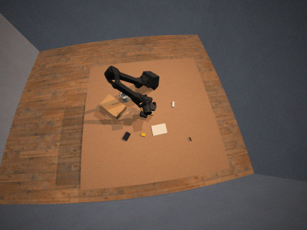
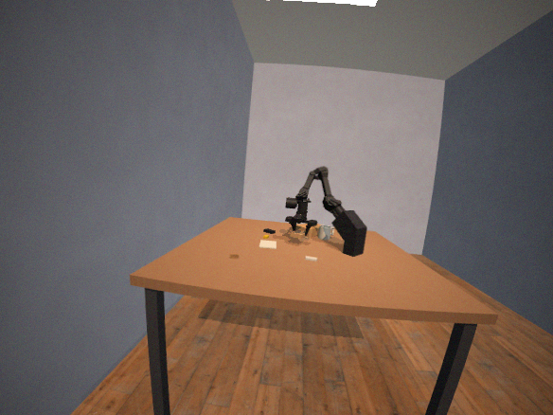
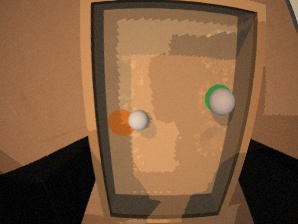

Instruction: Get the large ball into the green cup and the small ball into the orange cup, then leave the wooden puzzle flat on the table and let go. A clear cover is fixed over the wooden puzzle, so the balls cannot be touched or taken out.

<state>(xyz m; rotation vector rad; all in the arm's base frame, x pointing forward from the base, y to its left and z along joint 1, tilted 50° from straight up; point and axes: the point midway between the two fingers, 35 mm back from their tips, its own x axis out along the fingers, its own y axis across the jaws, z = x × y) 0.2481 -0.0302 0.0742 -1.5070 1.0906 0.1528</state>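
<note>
Now: the wooden puzzle 10 mm ahead of my hand, 10 mm to the left of it and 30 mm below it. Round my hand: white pad: 190 mm ahead, 50 mm to the left, 90 mm below; yellow block: 190 mm ahead, 100 mm to the right, 80 mm below; mug: 220 mm behind, 150 mm to the right, 50 mm below.
</note>
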